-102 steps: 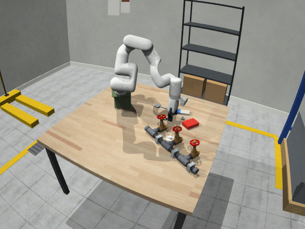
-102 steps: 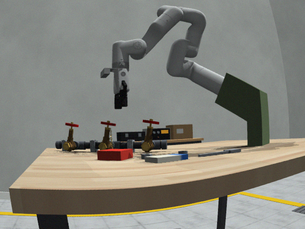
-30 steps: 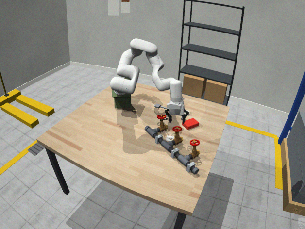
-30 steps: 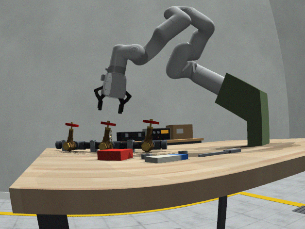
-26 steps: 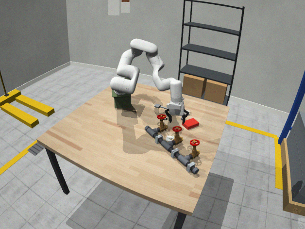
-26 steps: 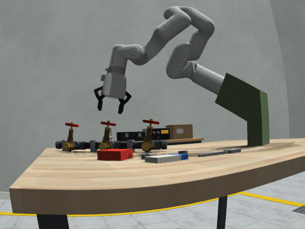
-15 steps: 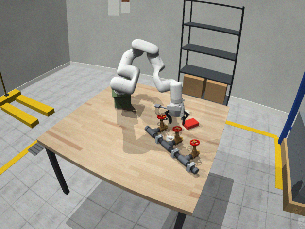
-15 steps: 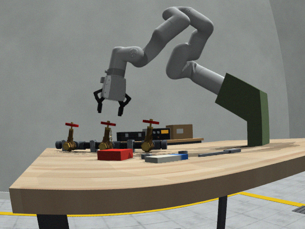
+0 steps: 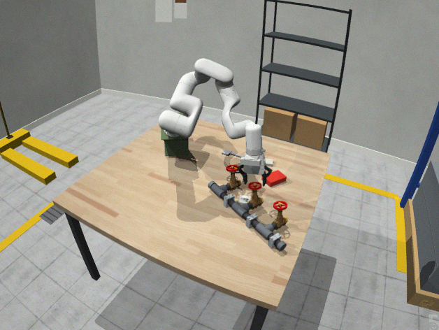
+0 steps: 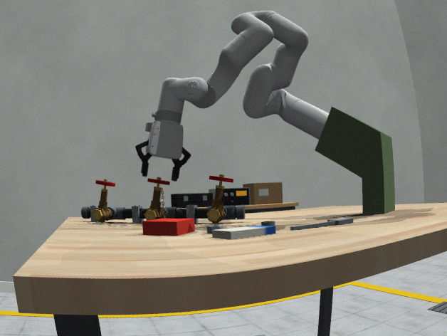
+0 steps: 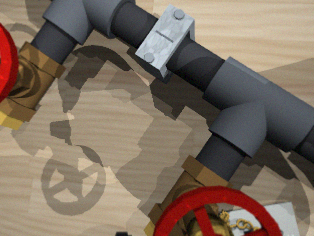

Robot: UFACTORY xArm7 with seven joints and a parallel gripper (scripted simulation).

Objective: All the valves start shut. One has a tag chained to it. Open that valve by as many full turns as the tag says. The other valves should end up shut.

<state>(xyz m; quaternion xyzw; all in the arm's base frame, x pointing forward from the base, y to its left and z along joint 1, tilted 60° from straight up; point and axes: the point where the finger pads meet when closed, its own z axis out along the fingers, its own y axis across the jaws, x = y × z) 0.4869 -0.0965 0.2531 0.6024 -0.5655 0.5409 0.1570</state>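
Now: the white tag 14 cm below my hand, 5 cm behind it and 3 cm to the left of it. The rest, counted from my hand: red block: 24 cm to the left, 13 cm below, 11 cm ahead; then grey wrench: 47 cm to the left, 16 cm behind, 14 cm below; then blue flat tool: 42 cm to the left, 14 cm below, 5 cm ahead.
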